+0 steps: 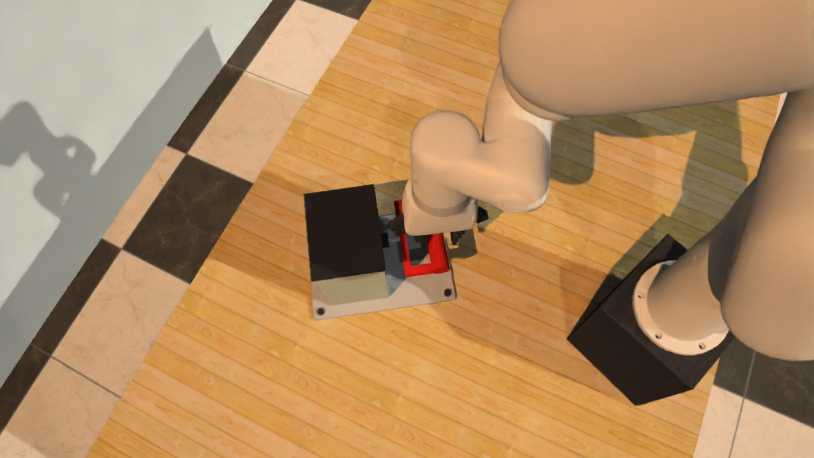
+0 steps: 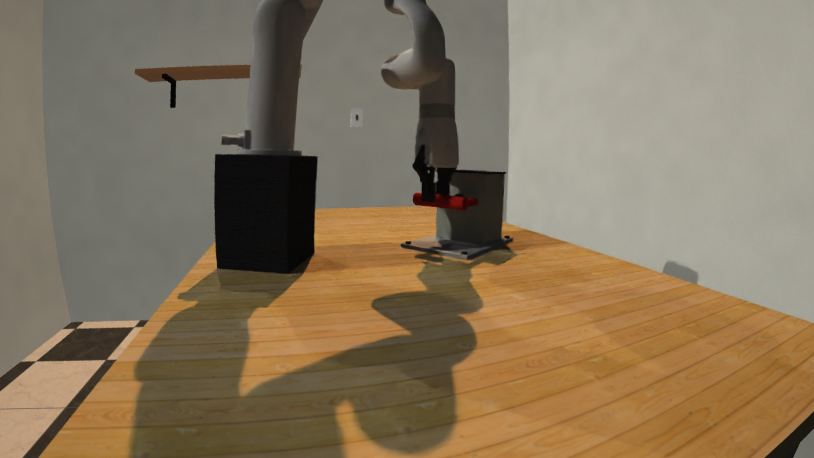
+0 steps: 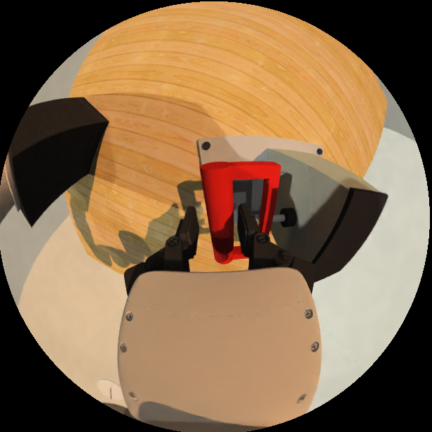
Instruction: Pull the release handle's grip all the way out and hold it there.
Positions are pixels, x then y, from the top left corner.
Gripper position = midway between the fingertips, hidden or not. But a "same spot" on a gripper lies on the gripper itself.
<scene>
my gripper: image 1; image 2 435, 200; image 3
same spot on my gripper: (image 3: 256, 245) = (image 1: 421, 236)
same spot on grey base plate: (image 3: 229, 148) = (image 1: 426, 291)
</scene>
